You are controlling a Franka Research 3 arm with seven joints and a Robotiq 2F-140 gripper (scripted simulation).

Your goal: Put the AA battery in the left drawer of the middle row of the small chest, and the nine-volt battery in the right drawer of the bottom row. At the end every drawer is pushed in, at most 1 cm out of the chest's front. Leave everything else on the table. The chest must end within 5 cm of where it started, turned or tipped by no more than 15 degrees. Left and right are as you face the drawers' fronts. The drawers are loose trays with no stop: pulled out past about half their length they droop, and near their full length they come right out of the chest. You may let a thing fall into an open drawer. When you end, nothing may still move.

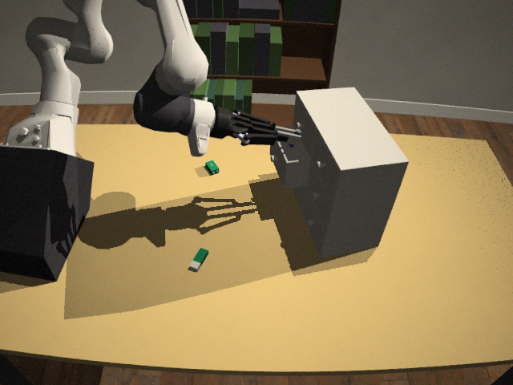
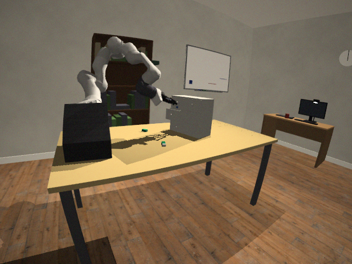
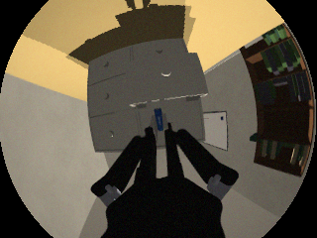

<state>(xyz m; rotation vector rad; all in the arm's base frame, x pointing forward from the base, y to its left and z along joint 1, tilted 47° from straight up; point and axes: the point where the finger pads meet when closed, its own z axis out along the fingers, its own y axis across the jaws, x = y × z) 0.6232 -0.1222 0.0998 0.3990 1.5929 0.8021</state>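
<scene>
My hand is 2 cm short of the blue AA battery and 1 cm above it. The rest, counted from my hand: nine-volt battery: 19 cm behind, 14 cm to the left, 24 cm below.
</scene>
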